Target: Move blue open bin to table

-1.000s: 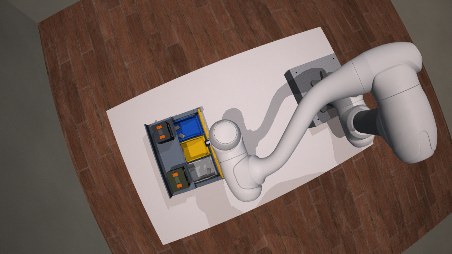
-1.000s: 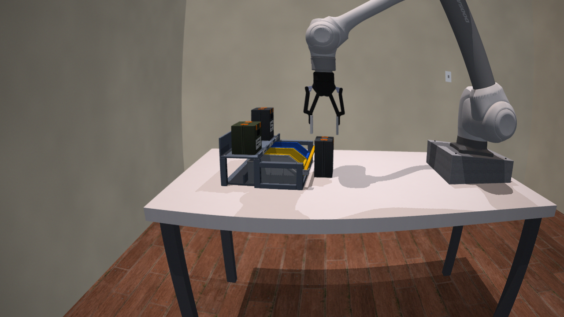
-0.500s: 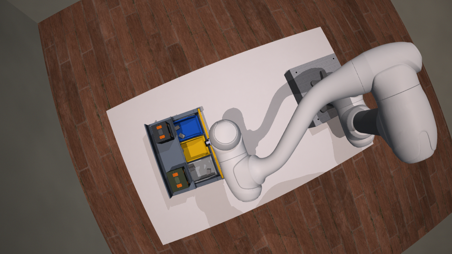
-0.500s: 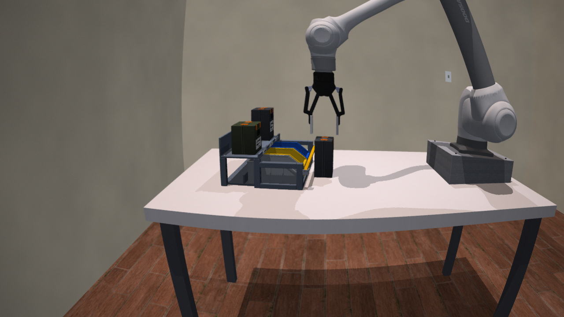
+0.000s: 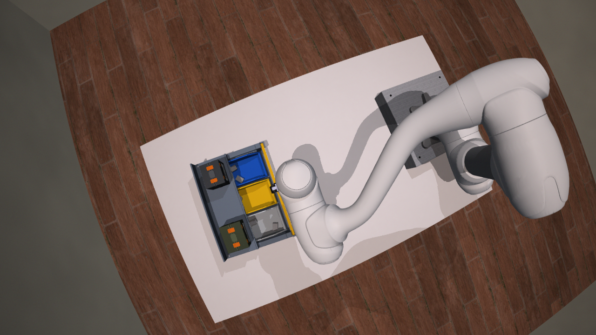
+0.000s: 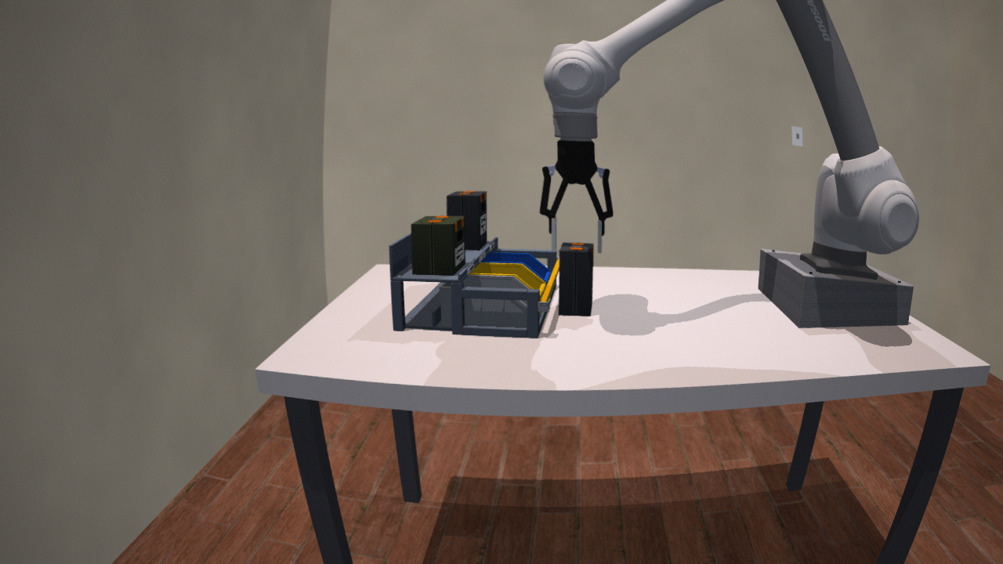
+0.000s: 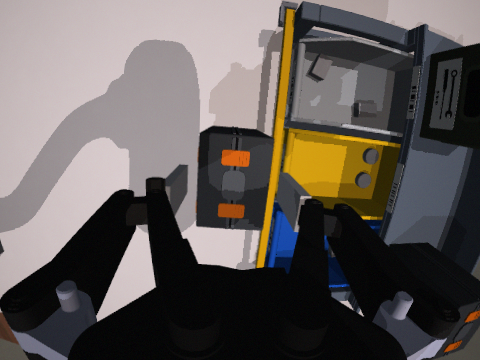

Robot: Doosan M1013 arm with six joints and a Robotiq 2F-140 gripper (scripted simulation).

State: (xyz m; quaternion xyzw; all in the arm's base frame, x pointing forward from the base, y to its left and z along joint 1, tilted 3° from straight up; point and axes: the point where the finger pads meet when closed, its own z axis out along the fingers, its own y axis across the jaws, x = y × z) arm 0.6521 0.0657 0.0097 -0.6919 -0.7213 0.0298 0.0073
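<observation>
Now: the black box 8 cm below my hand. Also, from my hand: yellow bar (9 cm below, 5 cm ahead); then blue open bin (16 cm ahead, 10 cm to the right, 10 cm below); then yellow bin (15 cm ahead, 10 cm below, 1 cm to the left).
</observation>
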